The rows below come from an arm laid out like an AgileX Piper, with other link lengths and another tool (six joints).
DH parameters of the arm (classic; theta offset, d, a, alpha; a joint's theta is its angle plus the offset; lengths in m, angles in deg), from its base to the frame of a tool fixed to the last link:
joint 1: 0 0.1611 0 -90
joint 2: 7.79 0 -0.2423 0
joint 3: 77.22 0 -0.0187 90
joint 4: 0 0.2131 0 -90
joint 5: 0 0 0 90
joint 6: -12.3 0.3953 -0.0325 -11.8
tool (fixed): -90 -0.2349 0 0
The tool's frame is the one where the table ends.
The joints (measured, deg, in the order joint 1, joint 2, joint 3, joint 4, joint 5, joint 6), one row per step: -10.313 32.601 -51.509 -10.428 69.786 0.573; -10.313 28.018 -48.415 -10.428 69.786 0.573; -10.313 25.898 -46.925 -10.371 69.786 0.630; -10.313 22.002 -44.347 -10.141 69.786 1.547; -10.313 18.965 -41.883 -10.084 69.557 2.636; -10.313 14.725 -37.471 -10.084 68.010 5.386; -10.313 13.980 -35.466 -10.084 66.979 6.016; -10.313 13.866 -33.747 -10.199 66.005 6.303; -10.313 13.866 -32.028 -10.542 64.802 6.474; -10.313 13.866 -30.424 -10.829 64.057 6.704; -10.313 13.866 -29.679 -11.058 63.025 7.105; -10.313 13.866 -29.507 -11.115 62.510 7.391; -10.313 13.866 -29.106 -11.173 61.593 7.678; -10.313 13.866 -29.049 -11.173 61.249 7.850
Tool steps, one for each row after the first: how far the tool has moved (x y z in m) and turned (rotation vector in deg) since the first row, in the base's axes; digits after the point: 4 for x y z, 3 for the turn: -0.0124 0.0023 -0.0067 -0.267 -1.465 0.000; -0.0178 0.0033 -0.0106 -0.291 -2.111 -0.015; -0.0276 0.0049 -0.0177 0.291 -3.712 -0.541; -0.0344 0.0056 -0.0256 0.920 -4.822 -1.213; -0.0412 0.0053 -0.0401 2.456 -6.934 -2.790; -0.0404 0.0050 -0.0479 2.852 -6.859 -3.056; -0.0384 0.0045 -0.0550 2.976 -6.274 -3.158; -0.0361 0.0036 -0.0616 2.779 -5.732 -3.214; -0.0347 0.0028 -0.0688 2.751 -4.889 -3.366; -0.0333 0.0021 -0.0705 2.703 -5.227 -3.520; -0.0327 0.0019 -0.0703 2.762 -5.626 -3.628; -0.0315 0.0017 -0.0704 2.775 -6.183 -3.655; -0.0311 0.0016 -0.0699 2.831 -6.506 -3.698
